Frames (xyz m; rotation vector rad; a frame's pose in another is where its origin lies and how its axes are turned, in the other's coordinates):
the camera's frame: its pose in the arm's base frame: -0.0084 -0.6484 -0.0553 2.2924 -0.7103 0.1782
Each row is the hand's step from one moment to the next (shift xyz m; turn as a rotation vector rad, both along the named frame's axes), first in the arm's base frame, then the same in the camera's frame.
Working: the arm's base frame: its pose in the camera's frame: -0.2605 -0.3539 -0.4800 -2.2924 0.7103 -0.1782

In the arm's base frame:
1: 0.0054 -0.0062 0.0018 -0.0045 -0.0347 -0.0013
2: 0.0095 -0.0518 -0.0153 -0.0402 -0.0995 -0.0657
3: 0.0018 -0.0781 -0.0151 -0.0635 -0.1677 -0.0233
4: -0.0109 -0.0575 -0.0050 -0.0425 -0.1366 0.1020
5: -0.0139 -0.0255 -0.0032 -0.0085 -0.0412 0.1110
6: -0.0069 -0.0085 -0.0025 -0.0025 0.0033 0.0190
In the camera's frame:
1: 0.0078 0.0018 0.0025 0.0111 0.0221 0.0248
2: 0.0259 0.0162 0.0456 -0.0110 0.0409 0.1185
3: 0.0310 0.0360 0.0638 0.0131 0.1192 0.1353
4: 0.0146 0.0368 0.0434 0.0572 0.1648 0.0210
5: -0.0015 0.0206 0.0206 0.0466 0.0956 -0.0528
6: -0.0028 0.0072 0.0081 0.0025 0.0108 -0.0160

